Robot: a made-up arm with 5 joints. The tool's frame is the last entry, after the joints.
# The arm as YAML. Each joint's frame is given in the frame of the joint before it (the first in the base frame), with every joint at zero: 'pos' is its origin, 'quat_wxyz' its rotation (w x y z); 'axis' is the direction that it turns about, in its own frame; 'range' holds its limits. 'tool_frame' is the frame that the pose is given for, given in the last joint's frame.
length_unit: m
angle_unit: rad
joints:
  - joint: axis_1
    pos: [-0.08, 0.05, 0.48]
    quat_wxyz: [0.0, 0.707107, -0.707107, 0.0]
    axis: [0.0, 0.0, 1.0]
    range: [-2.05, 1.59]
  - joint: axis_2
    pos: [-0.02, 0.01, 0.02]
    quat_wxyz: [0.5, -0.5, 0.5, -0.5]
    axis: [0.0, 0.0, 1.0]
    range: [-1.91, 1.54]
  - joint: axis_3
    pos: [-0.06, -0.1, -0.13]
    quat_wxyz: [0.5, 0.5, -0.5, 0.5]
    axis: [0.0, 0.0, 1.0]
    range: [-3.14, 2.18]
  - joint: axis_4
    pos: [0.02, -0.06, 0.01]
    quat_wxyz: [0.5, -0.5, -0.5, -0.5]
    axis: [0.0, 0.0, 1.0]
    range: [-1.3, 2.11]
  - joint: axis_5
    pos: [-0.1, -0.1, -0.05]
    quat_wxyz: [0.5, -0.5, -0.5, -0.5]
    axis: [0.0, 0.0, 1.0]
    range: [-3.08, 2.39]
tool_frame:
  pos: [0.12, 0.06, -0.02]
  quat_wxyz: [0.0, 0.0, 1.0, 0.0]
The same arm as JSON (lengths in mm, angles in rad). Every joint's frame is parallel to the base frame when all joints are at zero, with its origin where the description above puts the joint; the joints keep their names.
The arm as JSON. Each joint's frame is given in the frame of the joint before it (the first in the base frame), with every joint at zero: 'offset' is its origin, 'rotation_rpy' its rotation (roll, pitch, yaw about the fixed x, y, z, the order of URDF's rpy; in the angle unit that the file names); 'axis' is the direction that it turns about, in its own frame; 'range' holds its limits. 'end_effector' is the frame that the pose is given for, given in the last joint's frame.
{"length_unit": "mm", "angle_unit": "rad", "chain": [
  {"id": "axis_1", "offset": [-80.0, 50.0, 480.0], "rotation_rpy": [0.0, 0.0, 0.0], "axis": "-z", "range": [-2.05, 1.59]},
  {"id": "axis_2", "offset": [-10.0, 20.0, -20.0], "rotation_rpy": [0.0, 0.0, 0.0], "axis": "-y", "range": [-1.91, 1.54]},
  {"id": "axis_3", "offset": [-60.0, 130.0, -100.0], "rotation_rpy": [0.0, 0.0, 0.0], "axis": "-z", "range": [-3.14, 2.18]},
  {"id": "axis_4", "offset": [60.0, -20.0, -10.0], "rotation_rpy": [0.0, 0.0, 0.0], "axis": "-x", "range": [-1.3, 2.11]},
  {"id": "axis_5", "offset": [50.0, 100.0, 100.0], "rotation_rpy": [0.0, 0.0, 0.0], "axis": "-y", "range": [-3.08, 2.39]}
], "end_effector": {"offset": [-120.0, 20.0, -60.0], "rotation_rpy": [-1.5708, 0.0, 0.0]}}

